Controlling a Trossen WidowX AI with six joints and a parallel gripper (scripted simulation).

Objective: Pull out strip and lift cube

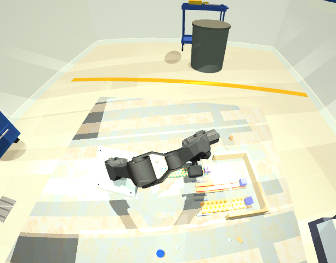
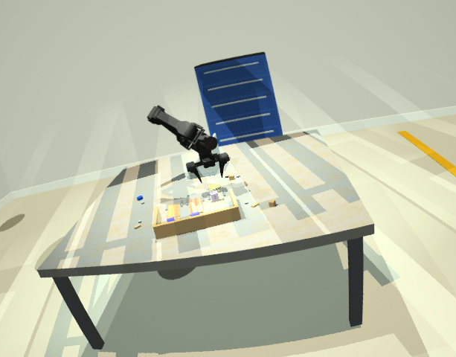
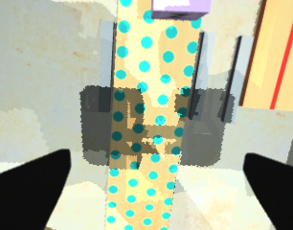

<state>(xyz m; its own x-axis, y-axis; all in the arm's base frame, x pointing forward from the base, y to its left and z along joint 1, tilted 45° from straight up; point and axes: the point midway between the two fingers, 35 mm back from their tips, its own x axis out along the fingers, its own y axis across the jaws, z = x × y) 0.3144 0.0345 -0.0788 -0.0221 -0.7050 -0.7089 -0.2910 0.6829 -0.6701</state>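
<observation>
Right now my gripper tip is 9 cm short of the labelled cube, 2 cm to the right of it and 4 cm above it. Also, from my gripper tip: cyan-dotted strip: 2 cm behind, 6 cm below; then blue disc: 7 cm behind, 40 cm to the right, 5 cm below.
</observation>
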